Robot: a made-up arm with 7 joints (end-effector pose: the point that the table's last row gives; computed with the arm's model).
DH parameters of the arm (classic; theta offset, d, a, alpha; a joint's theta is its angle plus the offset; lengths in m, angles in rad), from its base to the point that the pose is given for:
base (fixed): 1.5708 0.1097 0 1.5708
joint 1: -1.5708 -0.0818 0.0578 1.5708
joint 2: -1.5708 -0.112 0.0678 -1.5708
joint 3: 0.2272 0 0.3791 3.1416
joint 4: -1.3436 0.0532 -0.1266 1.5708
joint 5: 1.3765 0 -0.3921 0
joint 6: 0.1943 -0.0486 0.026 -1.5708
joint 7: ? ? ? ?
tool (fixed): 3.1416 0.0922 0 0
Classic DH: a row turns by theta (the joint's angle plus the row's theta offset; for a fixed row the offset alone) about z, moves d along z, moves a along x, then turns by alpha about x.
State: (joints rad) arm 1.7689 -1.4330 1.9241 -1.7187 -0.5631 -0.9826 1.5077
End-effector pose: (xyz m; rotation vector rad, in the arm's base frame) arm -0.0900 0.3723 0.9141 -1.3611 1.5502 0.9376
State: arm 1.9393 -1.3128 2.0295 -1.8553 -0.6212 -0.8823 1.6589
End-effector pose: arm 0.0087 0.3539 0.9299 -1.2250 1.5577 0.9424
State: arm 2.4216 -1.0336 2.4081 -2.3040 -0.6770 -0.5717 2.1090
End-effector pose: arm 0.2677 0.3674 0.8123 -1.1562 1.5290 1.1479
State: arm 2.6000 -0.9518 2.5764 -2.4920 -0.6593 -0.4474 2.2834
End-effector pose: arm 0.2931 0.4166 0.7206 -1.2356 1.4542 1.3572
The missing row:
joint 7: 1.5708 0.1598 0.0368 1.5708
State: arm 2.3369 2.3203 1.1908 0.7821 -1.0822 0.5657 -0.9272
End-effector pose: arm 0.0765 0.3219 0.3467 2.3012 -0.0060 -1.8158
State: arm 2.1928 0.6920 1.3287 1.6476 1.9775 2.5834 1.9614
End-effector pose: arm -0.4751 -0.4012 0.6584 -0.5156 -1.8567 -0.8231
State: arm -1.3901 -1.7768 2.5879 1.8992 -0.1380 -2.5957 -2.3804
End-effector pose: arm -0.3680 -0.2289 -0.0533 0.8782 0.4492 0.5580
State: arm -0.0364 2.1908 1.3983 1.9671 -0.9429 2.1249 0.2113
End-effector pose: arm -0.0272 -0.0986 0.3549 0.2262 -1.6826 1.4617
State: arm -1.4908 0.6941 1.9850 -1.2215 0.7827 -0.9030 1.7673
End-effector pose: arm 0.3253 -0.0470 -0.3736 1.0682 1.4389 1.7558
